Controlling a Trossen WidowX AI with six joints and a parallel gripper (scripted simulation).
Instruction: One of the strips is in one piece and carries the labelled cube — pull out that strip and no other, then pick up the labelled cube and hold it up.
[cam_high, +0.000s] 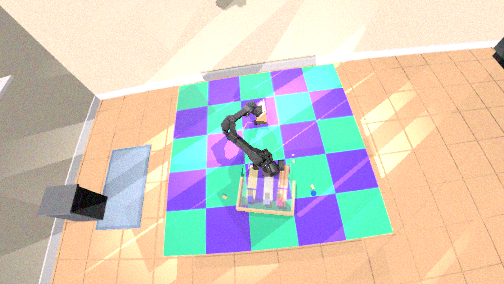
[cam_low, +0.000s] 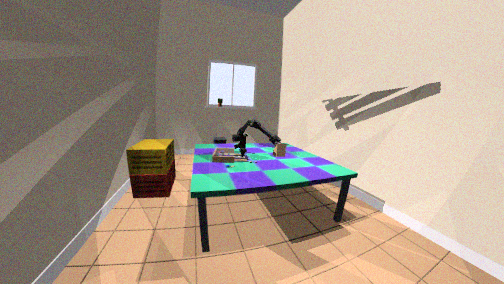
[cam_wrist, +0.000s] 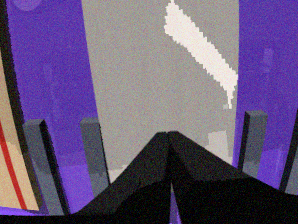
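Now: gripper tip 20 cm short of the labelled cube, 4 cm to the left of it and 2 cm below it. The rest, counted from my gripper tip: blue piece 18 cm ahead, 24 cm to the left.
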